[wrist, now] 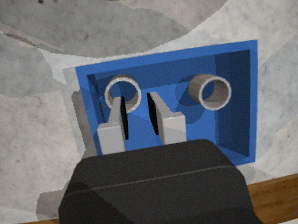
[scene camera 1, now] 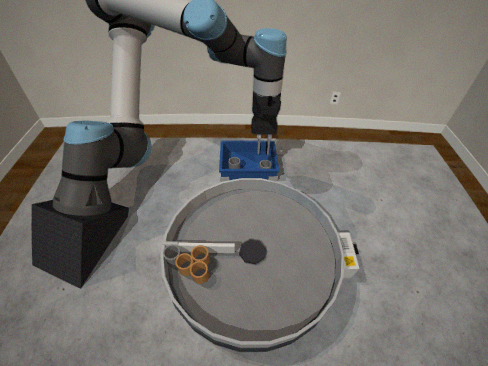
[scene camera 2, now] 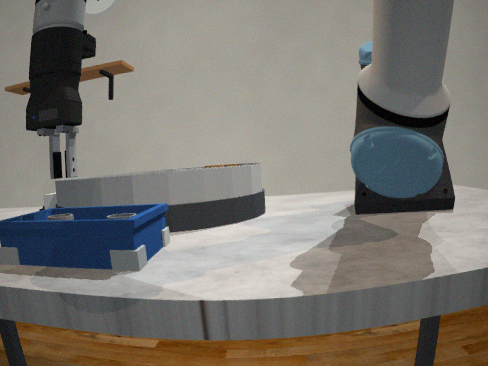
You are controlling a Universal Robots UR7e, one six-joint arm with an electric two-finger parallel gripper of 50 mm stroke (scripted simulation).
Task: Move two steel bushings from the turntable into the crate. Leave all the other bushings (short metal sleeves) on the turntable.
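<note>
Wrist view shows my gripper. Scene camera 1, gripper there as well. Blue crate also in the pictures.
</note>
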